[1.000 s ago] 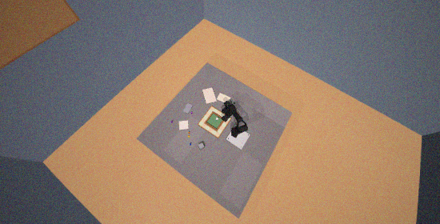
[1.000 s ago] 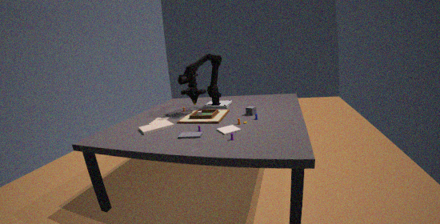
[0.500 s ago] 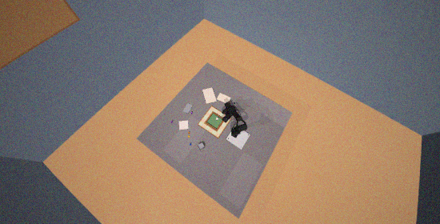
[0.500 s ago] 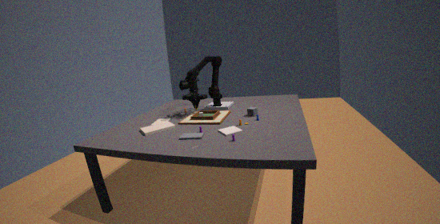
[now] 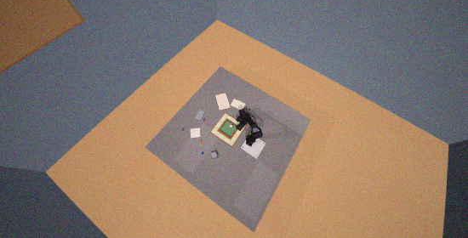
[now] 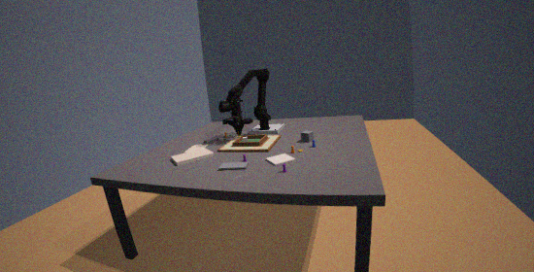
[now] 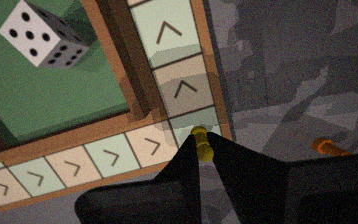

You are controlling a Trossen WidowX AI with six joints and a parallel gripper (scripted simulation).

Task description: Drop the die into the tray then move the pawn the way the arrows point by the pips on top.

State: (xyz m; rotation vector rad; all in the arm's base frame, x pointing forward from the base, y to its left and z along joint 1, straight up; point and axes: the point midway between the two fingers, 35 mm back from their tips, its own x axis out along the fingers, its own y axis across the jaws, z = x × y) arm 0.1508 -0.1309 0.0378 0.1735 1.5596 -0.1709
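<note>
Now: gripper tip 1 cm below the yellow pawn. Also, from my gripper tip: green dice tray: 12 cm ahead, 10 cm to the left, 2 cm below; dark disc: 22 cm to the right, 3 cm below, 3 cm ahead; white die: 11 cm ahead, 7 cm to the left.
</note>
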